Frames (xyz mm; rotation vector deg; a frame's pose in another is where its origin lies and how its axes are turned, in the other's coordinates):
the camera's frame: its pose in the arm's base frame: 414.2 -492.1 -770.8 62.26 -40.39 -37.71
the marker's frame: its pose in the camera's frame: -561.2 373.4 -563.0 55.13 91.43 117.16
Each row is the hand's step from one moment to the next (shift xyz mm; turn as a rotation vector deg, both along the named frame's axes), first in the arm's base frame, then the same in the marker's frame.
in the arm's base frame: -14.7 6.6 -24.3 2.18 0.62 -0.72
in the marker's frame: -1.7 4.9 -28.7 -1.27 -2.01 0.10
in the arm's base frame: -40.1 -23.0 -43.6 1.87 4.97 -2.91
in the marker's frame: -16.1 43.1 -43.8 0.23 -4.93 -3.51
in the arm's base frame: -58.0 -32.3 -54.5 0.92 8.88 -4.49
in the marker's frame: -17.8 61.9 -56.8 2.18 -7.07 -6.72
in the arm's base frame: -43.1 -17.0 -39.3 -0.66 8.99 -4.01
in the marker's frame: -8.4 41.1 -43.9 3.41 -6.01 -7.04
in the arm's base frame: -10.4 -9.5 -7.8 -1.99 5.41 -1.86
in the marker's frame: -4.3 13.8 -7.1 3.27 -2.47 -4.46
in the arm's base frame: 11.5 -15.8 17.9 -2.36 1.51 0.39
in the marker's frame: -5.6 3.6 25.6 2.45 0.62 -1.27
